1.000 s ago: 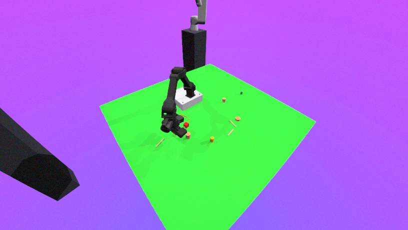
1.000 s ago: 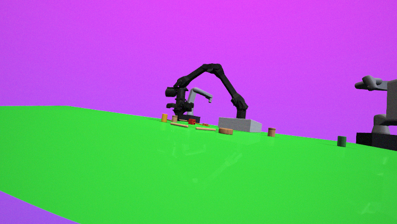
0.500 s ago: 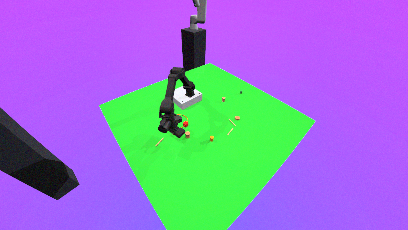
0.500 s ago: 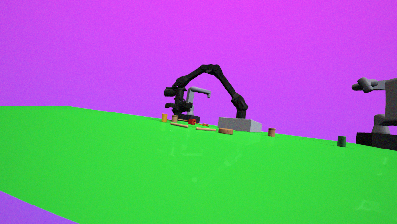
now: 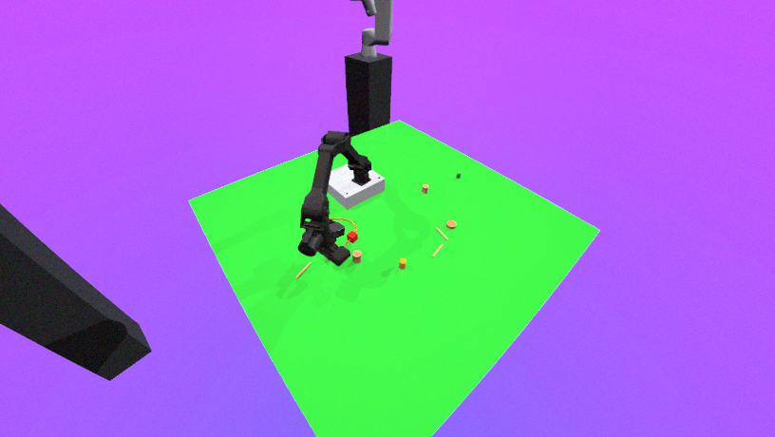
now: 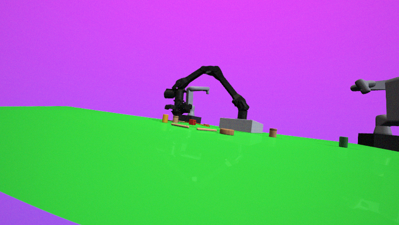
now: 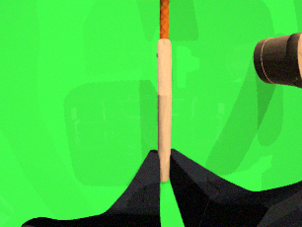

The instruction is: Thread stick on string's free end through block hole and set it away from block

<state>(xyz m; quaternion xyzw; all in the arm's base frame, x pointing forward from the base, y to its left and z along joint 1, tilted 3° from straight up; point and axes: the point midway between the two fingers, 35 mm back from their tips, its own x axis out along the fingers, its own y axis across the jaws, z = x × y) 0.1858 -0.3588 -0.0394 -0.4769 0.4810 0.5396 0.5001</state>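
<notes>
My gripper tip is 40 mm to the right of the thin wooden stick and 10 mm below it. Also, from my gripper tip: round wooden button (170 mm behind, 110 mm to the left, 10 mm above); then red block (120 mm to the left, 20 mm above, 10 mm behind); then tan cylinder (80 mm ahead, 60 mm to the left, 20 mm above).
</notes>
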